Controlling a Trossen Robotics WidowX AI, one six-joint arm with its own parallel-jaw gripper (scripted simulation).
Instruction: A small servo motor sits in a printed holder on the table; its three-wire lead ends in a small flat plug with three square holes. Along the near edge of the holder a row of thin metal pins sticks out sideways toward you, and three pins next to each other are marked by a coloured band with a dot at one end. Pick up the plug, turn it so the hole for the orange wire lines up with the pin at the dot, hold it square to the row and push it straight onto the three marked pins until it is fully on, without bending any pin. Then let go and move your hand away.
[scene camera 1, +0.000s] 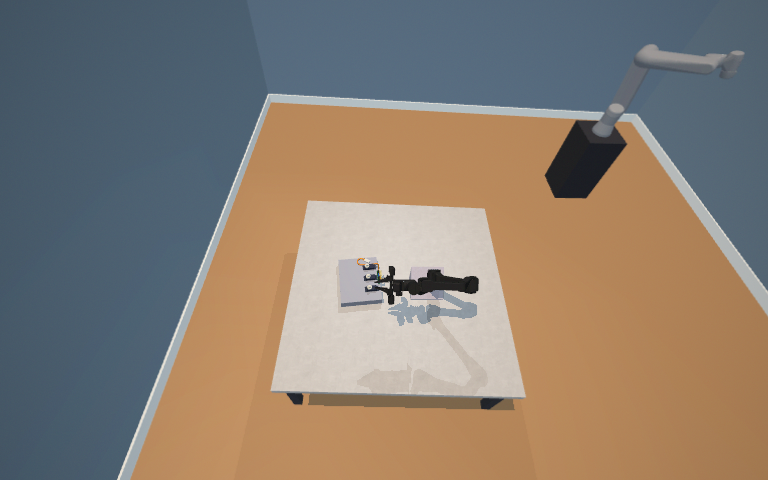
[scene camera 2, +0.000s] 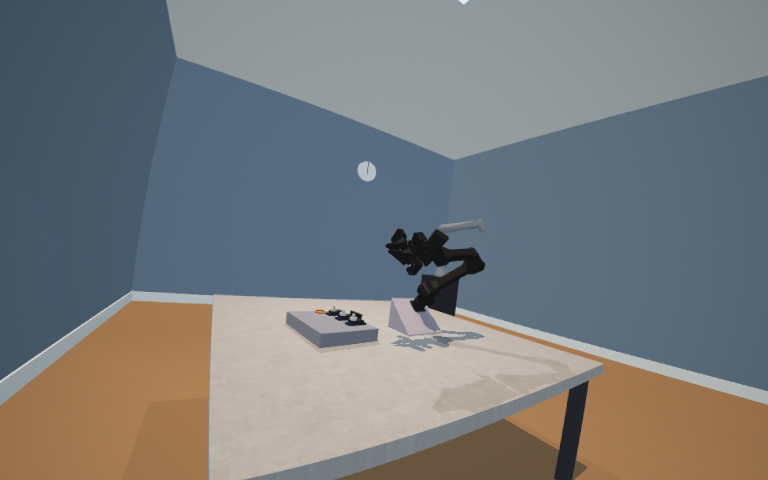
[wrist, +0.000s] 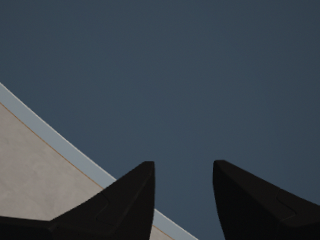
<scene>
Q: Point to my gripper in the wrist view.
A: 183, 171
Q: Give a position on a grey printed holder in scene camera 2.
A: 323, 330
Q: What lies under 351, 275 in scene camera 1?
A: A grey printed holder.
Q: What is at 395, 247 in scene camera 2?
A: My gripper.
</scene>
